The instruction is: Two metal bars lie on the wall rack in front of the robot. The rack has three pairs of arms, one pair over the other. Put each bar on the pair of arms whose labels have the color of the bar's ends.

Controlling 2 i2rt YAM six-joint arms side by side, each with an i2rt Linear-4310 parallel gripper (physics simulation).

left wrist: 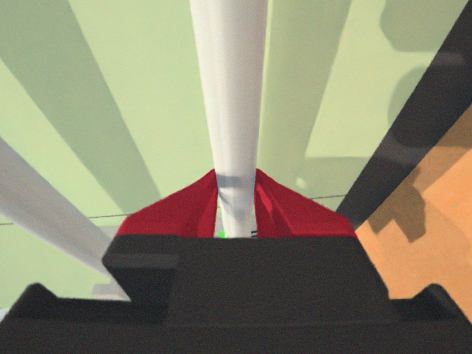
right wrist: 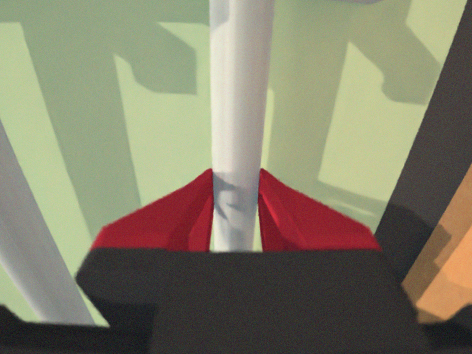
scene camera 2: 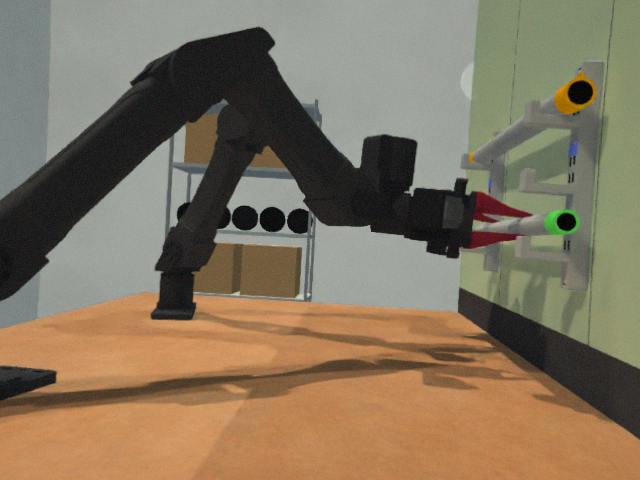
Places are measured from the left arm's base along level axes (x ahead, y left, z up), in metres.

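Where they show: left gripper, fingertip midpoint: (left wrist: 235, 176); right gripper, fingertip midpoint: (right wrist: 235, 178); left arm's base, origin of the base link: (scene camera 2: 175, 312).
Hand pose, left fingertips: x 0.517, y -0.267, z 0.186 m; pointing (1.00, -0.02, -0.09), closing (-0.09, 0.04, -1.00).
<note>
Each offset is from my left fingertips to the centre of the thing. "spot": to the spot under its first point. Level surfaces: height alone.
The green-ended bar {0.088 m right, 0.026 m back, 0.001 m up} (scene camera 2: 560, 222) (left wrist: 230, 100) (right wrist: 240, 100) is level in front of the wall rack {spot: 0.311 m right, 0.051 m back, 0.048 m down} (scene camera 2: 578, 271). In the scene view its near end shows between the middle and lowest arms, just above the lowest; whether it touches is unclear. My right gripper (scene camera 2: 526, 225) (right wrist: 235, 178) is shut on this bar. My left gripper (left wrist: 235, 176) is shut on it too, farther along; in the scene view it is hidden behind the right one. The orange-ended bar {0.093 m right, 0.027 m back, 0.136 m up} (scene camera 2: 509, 136) (left wrist: 40, 210) (right wrist: 30, 240) rests on the top arms. A blue label {spot: 0.298 m right, 0.058 m back, 0.088 m up} (scene camera 2: 573, 148) marks the middle pair. A green label {spot: 0.096 m left, 0.029 m ahead, 0.016 m up} (left wrist: 222, 234) partly shows beyond my left fingers.
The rack's middle near arm (scene camera 2: 547, 188) juts out above the green-ended bar. The green wall (scene camera 2: 547, 304) has a dark skirting (scene camera 2: 558, 351) above the wooden table {0.186 m down} (scene camera 2: 336, 434). A shelf unit (scene camera 2: 310, 263) with cardboard boxes (scene camera 2: 271, 271) stands in the background.
</note>
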